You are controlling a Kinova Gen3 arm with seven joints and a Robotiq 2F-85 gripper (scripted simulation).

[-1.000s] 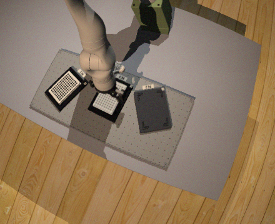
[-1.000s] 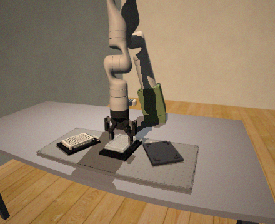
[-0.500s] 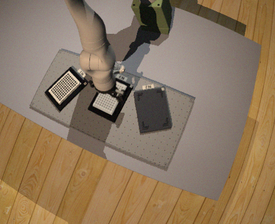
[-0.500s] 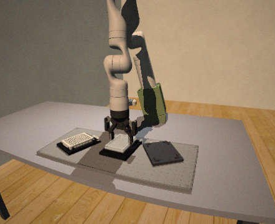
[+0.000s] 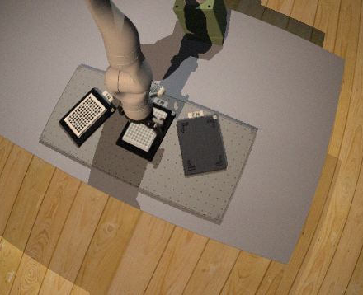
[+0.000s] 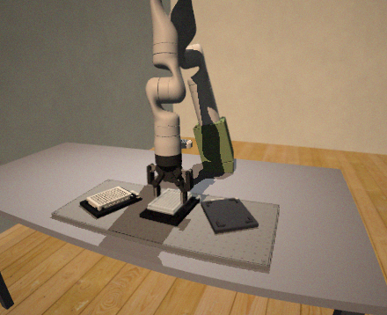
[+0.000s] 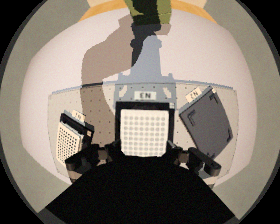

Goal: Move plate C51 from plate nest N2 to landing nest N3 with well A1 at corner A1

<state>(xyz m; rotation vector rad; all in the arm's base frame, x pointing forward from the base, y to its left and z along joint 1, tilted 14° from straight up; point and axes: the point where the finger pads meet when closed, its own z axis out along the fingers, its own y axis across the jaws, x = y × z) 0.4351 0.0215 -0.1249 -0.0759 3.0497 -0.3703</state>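
Right now the landing nest N3 is 30 mm below my hand. Round my hand: plate nest N2 (170 mm to the left, 30 mm below, 30 mm behind); then plate (10 mm below); then A1 corner mark (80 mm behind, 50 mm to the left, 30 mm below).
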